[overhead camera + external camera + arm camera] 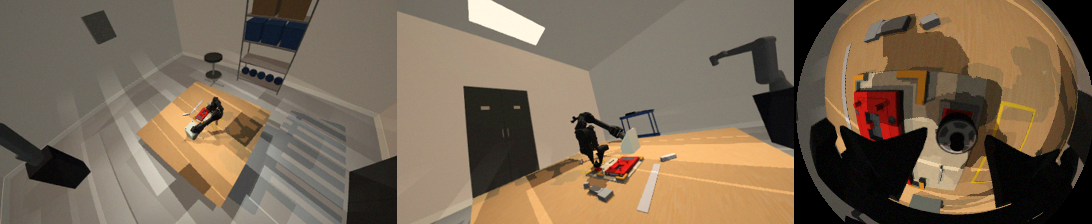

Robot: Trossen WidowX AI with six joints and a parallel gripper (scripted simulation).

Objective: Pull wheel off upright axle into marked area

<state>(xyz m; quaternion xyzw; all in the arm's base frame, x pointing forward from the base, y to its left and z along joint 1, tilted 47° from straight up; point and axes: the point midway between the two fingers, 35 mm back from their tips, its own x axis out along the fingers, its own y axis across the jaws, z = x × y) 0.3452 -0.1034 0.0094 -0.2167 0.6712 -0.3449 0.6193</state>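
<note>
Right now the pale grey plate is 4 cm behind my gripper tip, 10 cm to the left of it and 3 cm below it. Also, from my gripper tip: long grey strip (6 cm ahead, 29 cm to the left, 4 cm below).
</note>
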